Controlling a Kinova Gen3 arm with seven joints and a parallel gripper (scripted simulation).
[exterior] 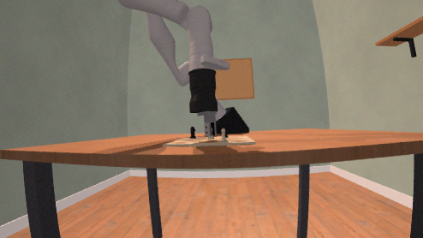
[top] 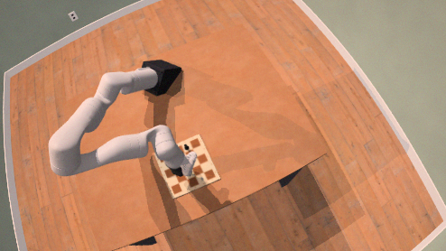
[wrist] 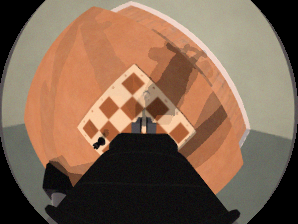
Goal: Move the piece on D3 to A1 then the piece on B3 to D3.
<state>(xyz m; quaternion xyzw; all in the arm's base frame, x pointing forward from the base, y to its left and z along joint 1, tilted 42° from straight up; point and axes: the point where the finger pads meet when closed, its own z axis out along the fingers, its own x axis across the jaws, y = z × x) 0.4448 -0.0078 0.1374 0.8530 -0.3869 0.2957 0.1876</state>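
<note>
The chessboard lies 4 cm behind my hand, 1 cm to the left of it and 3 cm below it.
</note>
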